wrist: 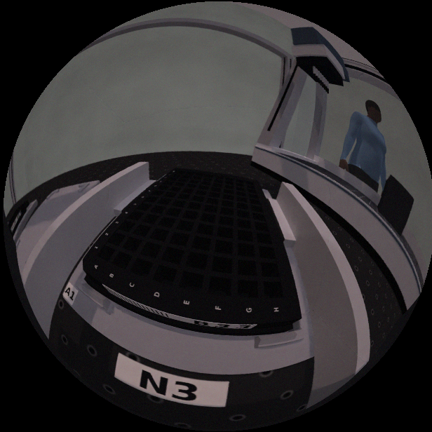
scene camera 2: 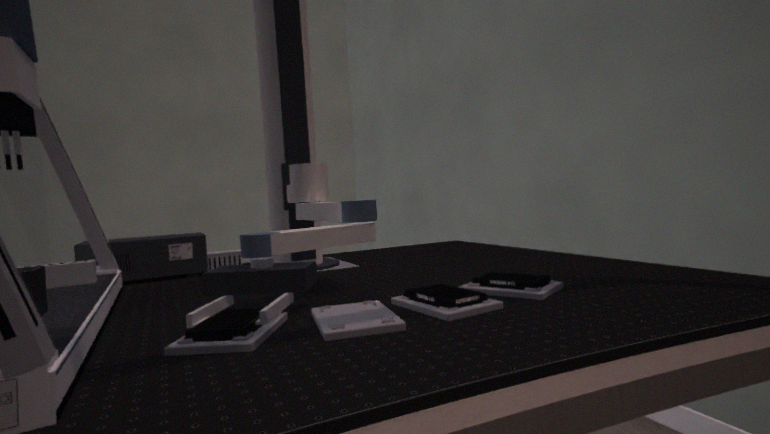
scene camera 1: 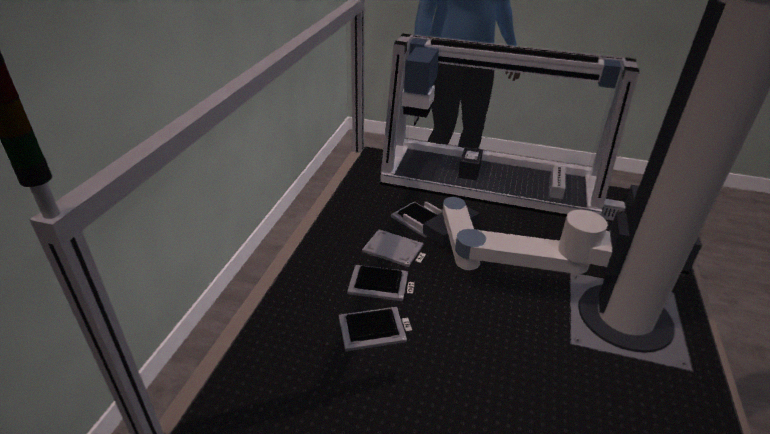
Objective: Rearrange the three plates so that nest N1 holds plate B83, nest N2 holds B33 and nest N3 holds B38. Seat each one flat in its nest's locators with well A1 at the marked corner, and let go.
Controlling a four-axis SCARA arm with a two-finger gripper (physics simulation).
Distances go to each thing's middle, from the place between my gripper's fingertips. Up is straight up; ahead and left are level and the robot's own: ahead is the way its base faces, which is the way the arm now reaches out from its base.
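Scene:
Relative to the nest N2 [scene camera 2: 359, 319], my hand is 2 cm above it, 2 cm short of it and 19 cm to the right of it. Counted from my hand: the out nest [scene camera 2: 480, 308], 2 cm ahead, 36 cm to the left, 2 cm below; plate B33 [scene camera 2: 226, 324], 1 cm below, 1 cm to the left, 2 cm behind; nest N3 [scene camera 2: 229, 346], 1 cm to the left, 2 cm behind, 2 cm below. Going by their middles, of the things named here the out nest is the farthest from my hand.

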